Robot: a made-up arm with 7 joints. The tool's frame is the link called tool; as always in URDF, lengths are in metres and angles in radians. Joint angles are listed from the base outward. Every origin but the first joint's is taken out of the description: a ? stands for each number. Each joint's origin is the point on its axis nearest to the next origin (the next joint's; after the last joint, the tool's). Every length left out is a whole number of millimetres.
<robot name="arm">
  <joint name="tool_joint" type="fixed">
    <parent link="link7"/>
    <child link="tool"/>
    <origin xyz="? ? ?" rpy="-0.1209 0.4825 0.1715"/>
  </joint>
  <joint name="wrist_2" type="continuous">
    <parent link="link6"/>
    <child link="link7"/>
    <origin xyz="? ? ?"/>
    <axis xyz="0 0 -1"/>
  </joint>
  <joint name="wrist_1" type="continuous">
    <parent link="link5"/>
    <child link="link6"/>
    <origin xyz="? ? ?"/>
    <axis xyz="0 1 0"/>
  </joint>
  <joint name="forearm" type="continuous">
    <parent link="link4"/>
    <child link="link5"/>
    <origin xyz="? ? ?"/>
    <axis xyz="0 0 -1"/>
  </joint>
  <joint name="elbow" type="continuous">
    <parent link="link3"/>
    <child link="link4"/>
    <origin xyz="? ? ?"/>
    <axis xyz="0 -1 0"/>
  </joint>
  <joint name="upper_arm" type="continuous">
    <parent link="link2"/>
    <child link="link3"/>
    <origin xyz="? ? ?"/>
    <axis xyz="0 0 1"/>
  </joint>
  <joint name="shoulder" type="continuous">
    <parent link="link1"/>
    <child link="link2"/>
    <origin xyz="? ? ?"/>
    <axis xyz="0 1 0"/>
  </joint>
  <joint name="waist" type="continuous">
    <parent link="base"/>
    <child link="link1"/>
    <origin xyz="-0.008 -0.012 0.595"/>
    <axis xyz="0 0 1"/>
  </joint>
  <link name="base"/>
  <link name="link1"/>
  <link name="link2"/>
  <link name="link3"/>
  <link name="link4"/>
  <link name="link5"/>
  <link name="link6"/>
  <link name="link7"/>
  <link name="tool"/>
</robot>
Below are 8 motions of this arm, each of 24 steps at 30 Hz.
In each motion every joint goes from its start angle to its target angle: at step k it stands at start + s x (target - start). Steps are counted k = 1, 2, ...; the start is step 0. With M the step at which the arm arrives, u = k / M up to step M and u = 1 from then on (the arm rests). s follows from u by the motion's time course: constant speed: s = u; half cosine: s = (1 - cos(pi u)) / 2; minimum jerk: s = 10 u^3 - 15 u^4 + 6 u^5.
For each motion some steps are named. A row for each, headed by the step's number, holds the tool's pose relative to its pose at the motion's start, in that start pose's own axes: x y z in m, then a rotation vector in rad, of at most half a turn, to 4 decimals.
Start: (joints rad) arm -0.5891 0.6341 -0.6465 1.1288 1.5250 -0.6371 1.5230
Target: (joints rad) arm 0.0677 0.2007 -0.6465 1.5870 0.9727 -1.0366 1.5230
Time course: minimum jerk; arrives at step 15
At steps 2, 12, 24:
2: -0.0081 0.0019 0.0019 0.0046 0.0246 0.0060
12: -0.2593 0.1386 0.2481 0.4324 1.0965 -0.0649
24: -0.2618 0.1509 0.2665 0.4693 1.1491 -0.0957

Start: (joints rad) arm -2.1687 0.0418 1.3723 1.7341 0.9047 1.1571 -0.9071
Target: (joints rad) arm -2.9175 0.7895 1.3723 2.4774 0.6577 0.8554 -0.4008
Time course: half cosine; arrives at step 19
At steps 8, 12, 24:
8: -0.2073 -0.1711 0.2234 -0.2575 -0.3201 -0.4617
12: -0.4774 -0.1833 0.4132 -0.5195 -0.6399 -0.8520
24: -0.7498 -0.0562 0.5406 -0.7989 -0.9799 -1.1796

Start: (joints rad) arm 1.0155 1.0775 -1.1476 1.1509 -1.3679 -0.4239 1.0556
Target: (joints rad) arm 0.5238 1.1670 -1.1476 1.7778 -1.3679 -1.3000 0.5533
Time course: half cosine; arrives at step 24
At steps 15, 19, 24:
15: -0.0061 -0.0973 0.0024 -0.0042 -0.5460 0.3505
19: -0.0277 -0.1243 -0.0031 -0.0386 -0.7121 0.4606
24: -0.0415 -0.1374 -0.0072 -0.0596 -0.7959 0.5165

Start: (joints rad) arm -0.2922 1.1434 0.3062 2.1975 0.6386 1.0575 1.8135
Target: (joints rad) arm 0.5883 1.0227 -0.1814 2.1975 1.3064 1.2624 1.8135
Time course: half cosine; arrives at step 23
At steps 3, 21, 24:
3: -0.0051 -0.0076 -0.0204 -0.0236 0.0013 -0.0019
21: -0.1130 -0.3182 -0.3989 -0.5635 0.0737 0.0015
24: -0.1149 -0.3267 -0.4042 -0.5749 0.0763 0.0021

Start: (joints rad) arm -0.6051 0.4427 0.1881 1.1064 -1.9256 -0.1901 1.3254
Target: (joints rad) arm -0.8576 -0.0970 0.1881 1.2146 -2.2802 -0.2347 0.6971
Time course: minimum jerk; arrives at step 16
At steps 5, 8, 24:
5: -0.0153 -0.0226 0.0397 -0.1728 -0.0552 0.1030
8: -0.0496 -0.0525 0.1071 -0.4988 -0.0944 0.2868
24: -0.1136 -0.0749 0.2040 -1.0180 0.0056 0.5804

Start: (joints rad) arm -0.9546 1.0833 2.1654 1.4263 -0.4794 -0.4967 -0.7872
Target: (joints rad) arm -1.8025 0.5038 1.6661 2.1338 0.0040 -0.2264 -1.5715
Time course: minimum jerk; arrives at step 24
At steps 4, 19, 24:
4: 0.0015 -0.0133 0.0005 -0.0509 0.0228 0.0437
19: 0.1885 -0.2787 0.2236 -1.3198 0.5736 1.1228
24: 0.2124 -0.2791 0.2468 -1.4055 0.6106 1.2016

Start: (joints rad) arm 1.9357 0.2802 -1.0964 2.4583 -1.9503 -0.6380 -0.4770
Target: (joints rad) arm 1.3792 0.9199 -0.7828 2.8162 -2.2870 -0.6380 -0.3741
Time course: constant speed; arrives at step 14
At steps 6, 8, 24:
6: 0.1692 0.0292 -0.0195 -0.0099 -0.2446 0.1932
8: 0.2272 0.0526 -0.0130 -0.0037 -0.3264 0.2393
24: 0.3894 0.1501 0.0501 0.0462 -0.5620 0.3260

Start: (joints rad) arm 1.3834 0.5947 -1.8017 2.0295 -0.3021 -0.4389 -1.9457
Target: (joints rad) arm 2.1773 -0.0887 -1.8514 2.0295 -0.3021 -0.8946 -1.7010
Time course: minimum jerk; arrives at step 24
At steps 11, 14, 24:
11: -0.1240 0.0744 0.0061 0.0558 0.3189 -0.4965
14: -0.1465 0.1331 0.0245 0.1053 0.4725 -0.7654
24: -0.1144 0.2143 0.0610 0.2101 0.6733 -1.1570

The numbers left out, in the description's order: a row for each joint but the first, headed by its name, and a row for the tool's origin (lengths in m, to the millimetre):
tool: 0.029 0.023 0.000
wrist_2: 0.096 0.000 -0.105
wrist_1: -0.011 -0.021 0.000
forearm: 0.049 0.000 -0.281
elbow: 0.096 -0.019 0.000
upper_arm: -0.023 0.000 0.414
shoulder: -0.002 0.055 0.000

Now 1 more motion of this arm.
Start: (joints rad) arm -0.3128 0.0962 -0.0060 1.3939 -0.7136 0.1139 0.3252
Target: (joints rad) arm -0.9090 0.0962 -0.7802 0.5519 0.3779 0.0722 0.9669
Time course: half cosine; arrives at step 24
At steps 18, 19, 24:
18: -0.6424 -0.2326 -0.0912 -0.0902 0.8632 -2.2207
19: -0.6742 -0.2220 -0.0735 -0.1265 0.8647 -2.3535
24: -0.7411 -0.1865 -0.0265 -0.2298 0.8435 -2.6739

